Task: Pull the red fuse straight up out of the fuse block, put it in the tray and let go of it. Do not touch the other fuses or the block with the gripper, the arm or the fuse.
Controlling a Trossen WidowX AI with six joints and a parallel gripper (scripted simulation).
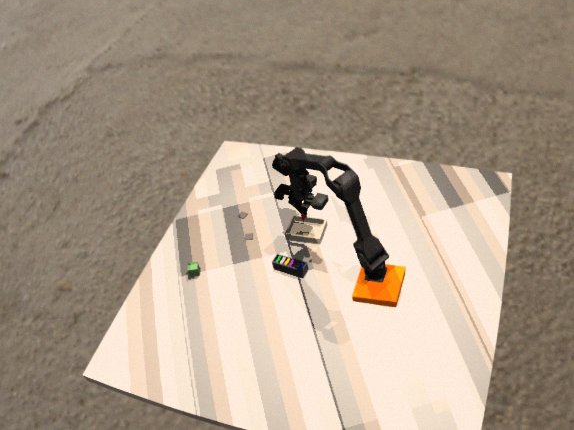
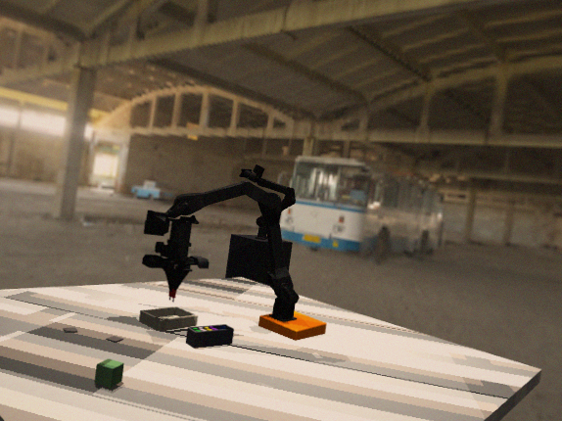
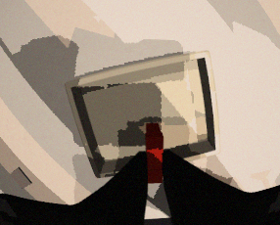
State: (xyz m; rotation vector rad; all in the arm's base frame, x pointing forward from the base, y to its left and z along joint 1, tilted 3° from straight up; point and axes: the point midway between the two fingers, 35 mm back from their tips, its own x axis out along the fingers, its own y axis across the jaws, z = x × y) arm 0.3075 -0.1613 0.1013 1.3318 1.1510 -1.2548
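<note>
Right now the tray is 90 mm below my gripper tip. From my gripper tip the other things lie so: red fuse 10 mm below; green cube 320 mm ahead, 290 mm to the left, 80 mm below.
</note>
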